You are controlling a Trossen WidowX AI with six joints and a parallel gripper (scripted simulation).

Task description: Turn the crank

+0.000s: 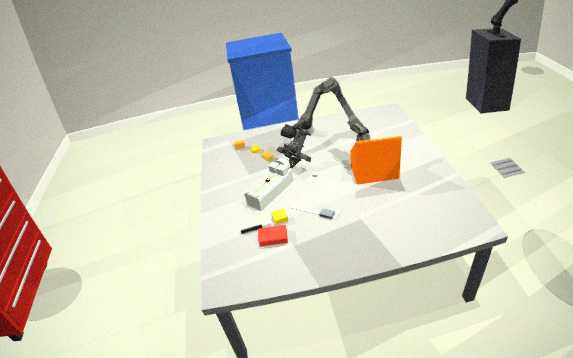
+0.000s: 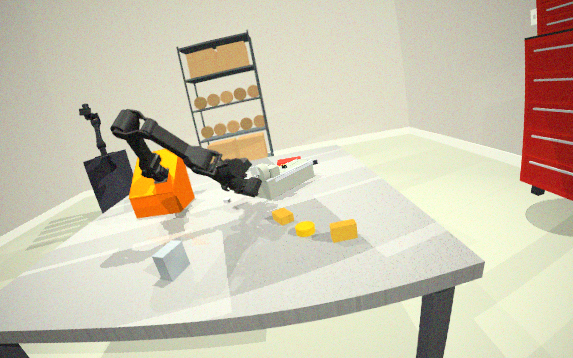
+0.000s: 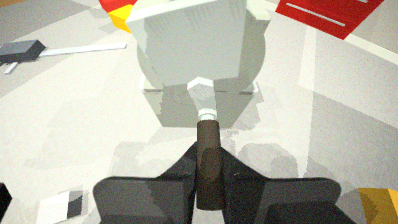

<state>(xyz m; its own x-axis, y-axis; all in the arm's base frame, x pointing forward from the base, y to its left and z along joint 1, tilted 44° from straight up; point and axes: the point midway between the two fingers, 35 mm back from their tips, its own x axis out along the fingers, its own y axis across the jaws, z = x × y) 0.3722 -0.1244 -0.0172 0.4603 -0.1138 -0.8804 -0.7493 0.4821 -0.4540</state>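
Right now my gripper tip is 3 cm below the dark brown crank handle, 1 cm to the left of it and 1 cm past it. From my gripper tip the other things lie so: yellow block 33 cm to the left, 7 cm ahead, 2 cm below; then grey cube 40 cm to the right, 15 cm behind; then red pointer 13 cm to the left, 10 cm ahead, 5 cm above.
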